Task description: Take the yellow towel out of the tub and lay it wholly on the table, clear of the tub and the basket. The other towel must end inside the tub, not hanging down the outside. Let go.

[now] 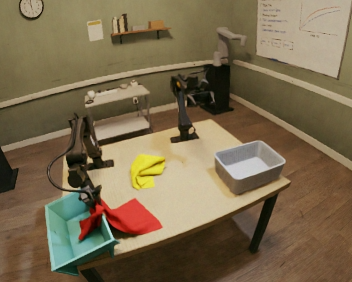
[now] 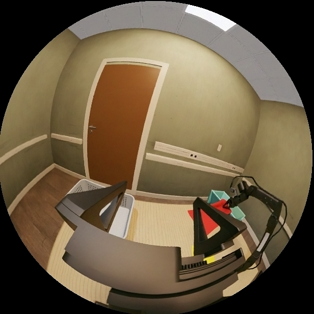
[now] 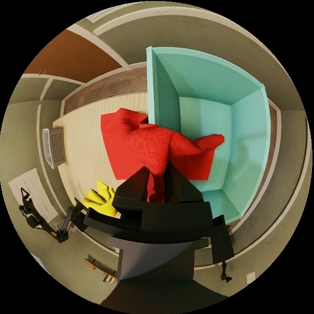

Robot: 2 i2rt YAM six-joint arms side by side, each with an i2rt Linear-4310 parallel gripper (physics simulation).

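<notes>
The yellow towel (image 1: 147,170) (image 3: 101,199) lies crumpled on the table, apart from the tub and the basket. The red towel (image 1: 134,218) (image 2: 206,225) (image 3: 145,142) lies over the tub's rim, one part inside the teal tub (image 1: 58,240) (image 3: 212,70) and the other part on the table. My right gripper (image 1: 94,201) (image 3: 158,160) is shut on the red towel, above the tub's rim on the table side. My left gripper (image 2: 162,194) (image 1: 206,97) is open and empty, raised high above the far side of the table. The grey basket (image 1: 239,181) (image 2: 131,205) stands at the right of the table.
The wooden table (image 1: 200,192) carries both arm bases at its far side. The tub is beside the table's left front edge. A white cart (image 1: 120,94) and a black pedestal (image 1: 218,87) with another arm stand behind the table.
</notes>
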